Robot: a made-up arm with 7 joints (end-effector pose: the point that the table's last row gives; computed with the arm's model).
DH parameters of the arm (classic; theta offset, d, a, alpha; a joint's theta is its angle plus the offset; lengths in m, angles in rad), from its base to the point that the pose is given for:
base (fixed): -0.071 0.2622 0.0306 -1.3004
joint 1: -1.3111 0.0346 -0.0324 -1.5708
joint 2: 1.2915 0.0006 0 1.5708
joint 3: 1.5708 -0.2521 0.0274 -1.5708
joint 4: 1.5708 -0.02 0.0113 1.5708
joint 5: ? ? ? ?
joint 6: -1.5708 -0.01 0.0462 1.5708
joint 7: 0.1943 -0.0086 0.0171 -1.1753
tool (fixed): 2.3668 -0.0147 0 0
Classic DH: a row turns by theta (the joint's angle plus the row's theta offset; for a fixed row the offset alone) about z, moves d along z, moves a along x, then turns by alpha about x.
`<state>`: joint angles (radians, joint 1 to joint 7).
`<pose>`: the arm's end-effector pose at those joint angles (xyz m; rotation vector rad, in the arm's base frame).
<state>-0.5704 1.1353 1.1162 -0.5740 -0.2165 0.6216 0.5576</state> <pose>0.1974 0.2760 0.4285 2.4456 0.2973 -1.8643</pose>
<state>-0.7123 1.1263 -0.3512 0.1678 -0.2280 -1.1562 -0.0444</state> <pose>0.4039 0.1587 0.1465 -0.7847 0.0480 1.1190</pose>
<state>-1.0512 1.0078 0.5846 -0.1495 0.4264 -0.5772 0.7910</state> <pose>0.3042 0.2228 0.4564 -2.3824 -0.9122 0.8008</pose>
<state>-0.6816 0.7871 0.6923 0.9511 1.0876 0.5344 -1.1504</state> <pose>0.3083 0.4048 0.0198 -1.0108 -1.2144 -2.4576</pose>
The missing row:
joint 5: 0 0.2136 0.0167 -1.5708
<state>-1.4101 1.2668 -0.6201 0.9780 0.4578 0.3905 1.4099</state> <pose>0.4365 0.3834 0.3279 1.3249 1.8030 -1.6376</pose>
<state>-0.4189 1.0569 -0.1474 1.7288 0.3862 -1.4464 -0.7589</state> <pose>0.1189 0.4235 -0.0507 0.9983 0.5370 1.8133</pose>
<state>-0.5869 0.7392 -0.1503 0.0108 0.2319 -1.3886 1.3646</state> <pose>0.3691 0.0944 0.1248 -2.1164 0.7007 0.6986</pose>
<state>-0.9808 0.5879 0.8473 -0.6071 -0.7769 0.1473 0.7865</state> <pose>0.2767 0.1911 0.3960 -2.5526 1.0949 0.8343</pose>
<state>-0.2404 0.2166 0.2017 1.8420 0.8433 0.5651 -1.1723</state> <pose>-0.0728 0.1210 -0.2205 -2.0758 -1.5645 -0.5484</pose>
